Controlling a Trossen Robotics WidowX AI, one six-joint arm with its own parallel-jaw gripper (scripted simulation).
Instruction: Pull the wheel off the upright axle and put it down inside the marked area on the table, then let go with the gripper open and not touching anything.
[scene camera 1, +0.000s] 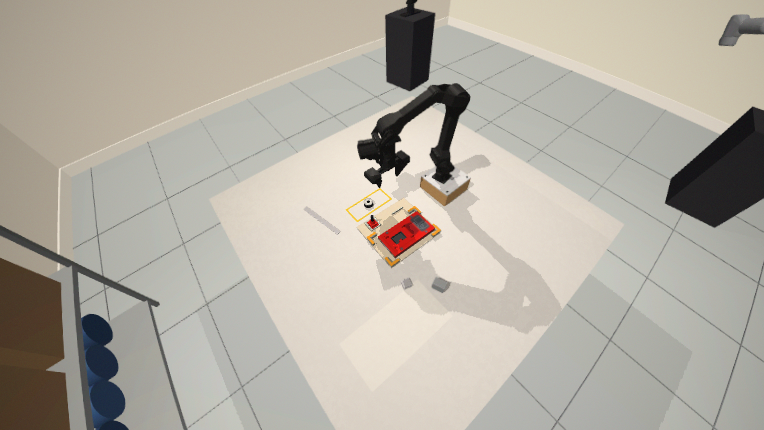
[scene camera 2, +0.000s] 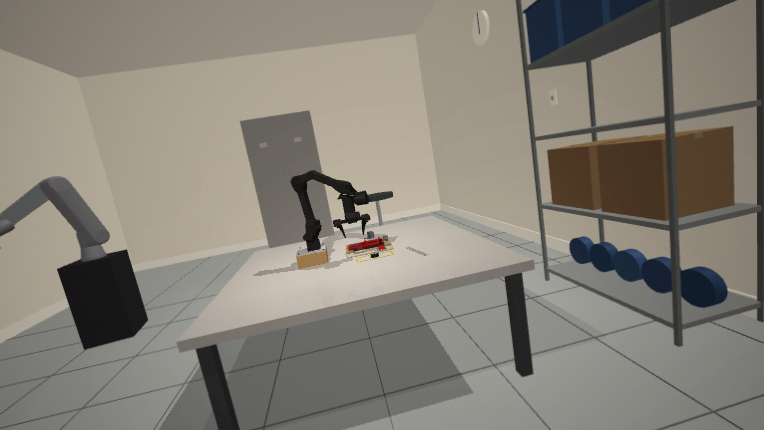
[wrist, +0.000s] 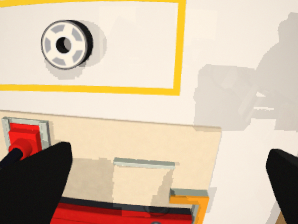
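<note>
My gripper (scene camera 1: 388, 181): open, holding nothing. Gripper (wrist: 171, 156) likewise in sight. Wheel (wrist: 52, 43) in sight.
</note>
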